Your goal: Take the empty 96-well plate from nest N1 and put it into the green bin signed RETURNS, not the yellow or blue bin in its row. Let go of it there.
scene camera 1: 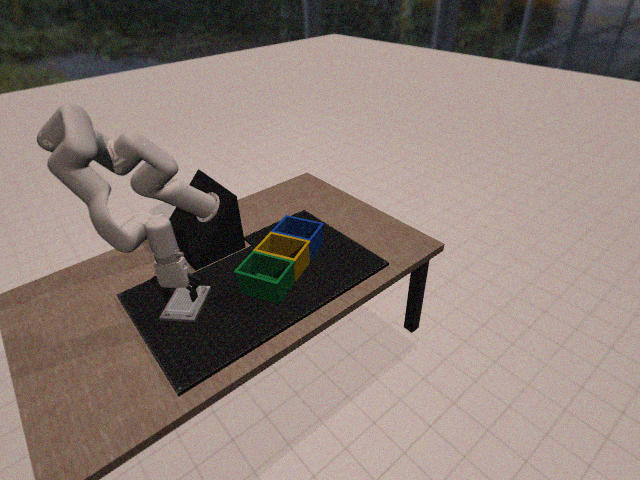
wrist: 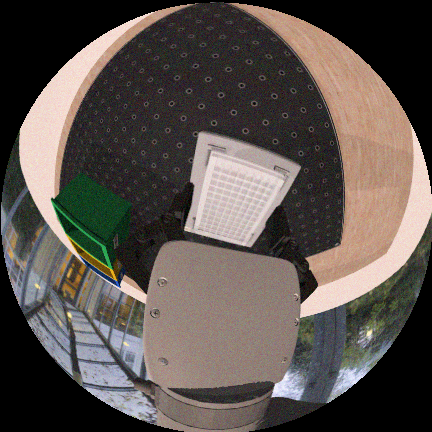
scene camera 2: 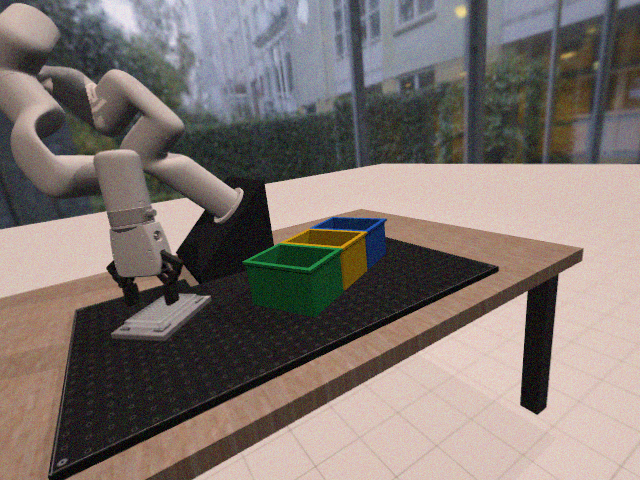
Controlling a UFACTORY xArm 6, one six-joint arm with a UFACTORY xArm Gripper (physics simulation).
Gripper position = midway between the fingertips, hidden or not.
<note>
In view: the gripper (scene camera 2: pixel 153 303), a 96-well plate (scene camera 2: pixel 156 315) and a light grey nest (scene camera 2: pixel 133 334).
The 96-well plate shows as well in the wrist view (wrist: pixel 236 193). The gripper shows as well in the wrist view (wrist: pixel 233 203). The light grey nest is seen too in the wrist view (wrist: pixel 237 147).
</note>
